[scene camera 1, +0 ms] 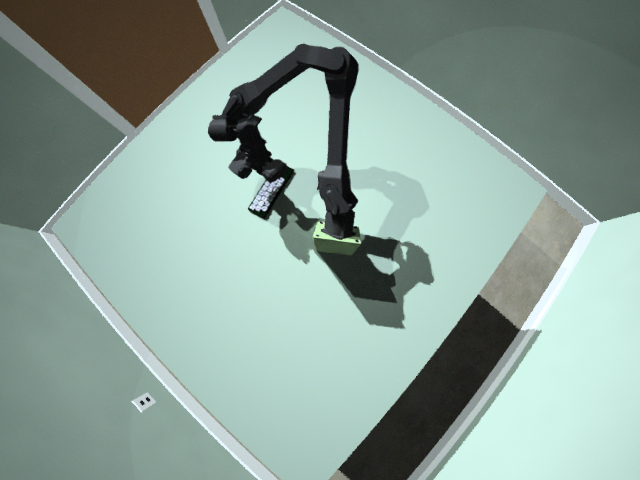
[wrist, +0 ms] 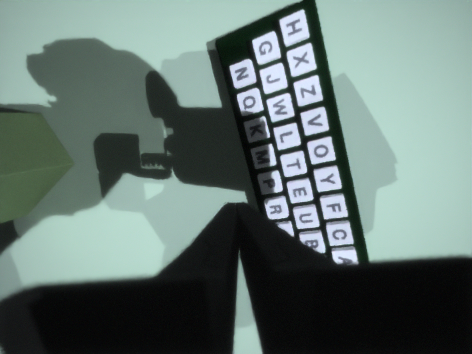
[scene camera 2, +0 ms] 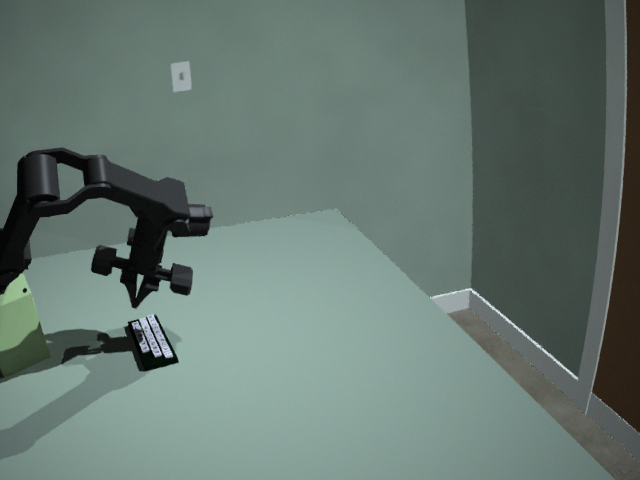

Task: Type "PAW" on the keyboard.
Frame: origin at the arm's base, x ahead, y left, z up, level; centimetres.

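Where they show: gripper, fingertip midpoint: (scene camera 1: 270, 182) (wrist: 235, 212) (scene camera 2: 134, 307); arm's base, link origin: (scene camera 1: 338, 232).
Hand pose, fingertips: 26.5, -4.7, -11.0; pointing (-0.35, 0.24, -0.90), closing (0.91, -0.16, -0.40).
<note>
Each offset is from my fingertips to the top centre of the thing, as dx, dy, dz. Level surfaces: height alone.
The keyboard {+1.7, +0.2, -6.8} (scene camera 1: 266, 196) (scene camera 2: 155, 338) (wrist: 300, 135) is a dark green slab with three rows of white letter keys, flat on the pale table. In the wrist view, the P key {-0.1, -0.3, -6.8} (wrist: 269, 183) is partly in shadow, the W key {+1.4, +4.4, -6.8} (wrist: 280, 107) is lit, and the A key {+3.9, -6.1, -6.8} (wrist: 345, 257) at the bottom is partly hidden by my right finger. My gripper (scene camera 2: 135, 305) (wrist: 235, 212) is shut and empty. It points down, raised above the table and keyboard. In the wrist view its tips appear just left of the keyboard's edge, near the R key {+0.0, -2.2, -6.8} (wrist: 276, 208).
The green base block (scene camera 1: 337, 245) (scene camera 2: 23, 335) (wrist: 30, 165) under my arm stands near the keyboard's N-key side. My arm arches over the pale table {dz -8.4} (scene camera 1: 206, 310) (scene camera 2: 336, 387). Shadows of the arm lie across the table and some keys. Walls stand beyond the table.
</note>
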